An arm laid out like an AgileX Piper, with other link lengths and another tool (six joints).
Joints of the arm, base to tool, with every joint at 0 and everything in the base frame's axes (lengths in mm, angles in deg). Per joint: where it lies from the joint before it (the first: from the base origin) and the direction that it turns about. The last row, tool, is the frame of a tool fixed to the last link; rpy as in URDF.
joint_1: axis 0 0 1 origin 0.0 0.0 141.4
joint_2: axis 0 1 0 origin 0.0 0.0 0.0
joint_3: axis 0 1 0 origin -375.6 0.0 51.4
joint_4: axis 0.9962 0 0.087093 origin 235.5 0.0 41.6
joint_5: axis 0 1 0 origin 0.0 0.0 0.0
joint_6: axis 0.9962 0 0.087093 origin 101.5 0.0 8.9
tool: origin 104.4 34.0 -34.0 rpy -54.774 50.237 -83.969
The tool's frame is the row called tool.
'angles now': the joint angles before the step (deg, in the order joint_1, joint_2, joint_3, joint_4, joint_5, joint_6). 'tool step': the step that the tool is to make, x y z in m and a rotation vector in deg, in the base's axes. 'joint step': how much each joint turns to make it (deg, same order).
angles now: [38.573 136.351 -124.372 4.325 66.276 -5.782]
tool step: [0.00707 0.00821 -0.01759 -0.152 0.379 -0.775]
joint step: [0.183 3.074 -2.886 -0.180 0.133 1.036]
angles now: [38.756 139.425 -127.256 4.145 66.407 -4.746]
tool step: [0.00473 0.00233 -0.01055 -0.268 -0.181 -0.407]
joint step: [0.011 1.430 -0.884 -0.451 -0.549 0.459]
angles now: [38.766 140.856 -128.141 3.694 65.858 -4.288]
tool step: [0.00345 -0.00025 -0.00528 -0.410 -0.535 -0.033]
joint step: [0.000 0.589 -0.229 -0.686 -0.526 0.101]
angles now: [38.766 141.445 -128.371 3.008 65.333 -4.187]
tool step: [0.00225 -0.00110 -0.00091 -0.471 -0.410 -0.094]
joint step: [0.000 0.255 -0.489 -0.691 0.201 0.208]
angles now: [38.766 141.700 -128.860 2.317 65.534 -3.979]
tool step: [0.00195 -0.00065 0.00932 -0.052 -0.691 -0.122]
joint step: [0.001 -0.310 -1.544 -0.555 1.341 0.248]
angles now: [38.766 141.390 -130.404 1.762 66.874 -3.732]
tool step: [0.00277 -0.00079 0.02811 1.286 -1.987 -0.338]
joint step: [-0.140 -1.927 -2.041 -0.331 1.607 0.281]
